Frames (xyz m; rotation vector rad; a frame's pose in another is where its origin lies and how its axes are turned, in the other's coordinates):
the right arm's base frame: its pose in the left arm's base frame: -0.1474 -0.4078 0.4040 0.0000 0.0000 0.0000
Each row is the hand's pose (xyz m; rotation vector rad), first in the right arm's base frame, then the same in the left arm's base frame.
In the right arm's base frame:
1: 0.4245 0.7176 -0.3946 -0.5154 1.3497 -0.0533
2: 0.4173 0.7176 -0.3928 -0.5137 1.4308 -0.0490
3: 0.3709 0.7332 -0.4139 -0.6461 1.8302 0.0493
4: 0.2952 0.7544 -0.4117 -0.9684 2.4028 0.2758
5: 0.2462 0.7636 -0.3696 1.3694 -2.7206 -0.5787
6: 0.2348 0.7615 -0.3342 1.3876 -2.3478 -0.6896
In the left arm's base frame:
1: 0.2771 0.3098 0.0094 -0.5154 1.3497 -0.0533
2: 0.2699 0.3098 0.0112 -0.5137 1.4308 -0.0490
3: 0.2235 0.3254 -0.0099 -0.6461 1.8302 0.0493
4: 0.1478 0.3466 -0.0077 -0.9684 2.4028 0.2758
5: 0.0988 0.3558 0.0344 1.3694 -2.7206 -0.5787
6: 0.0874 0.3537 0.0698 1.3876 -2.3478 -0.6896

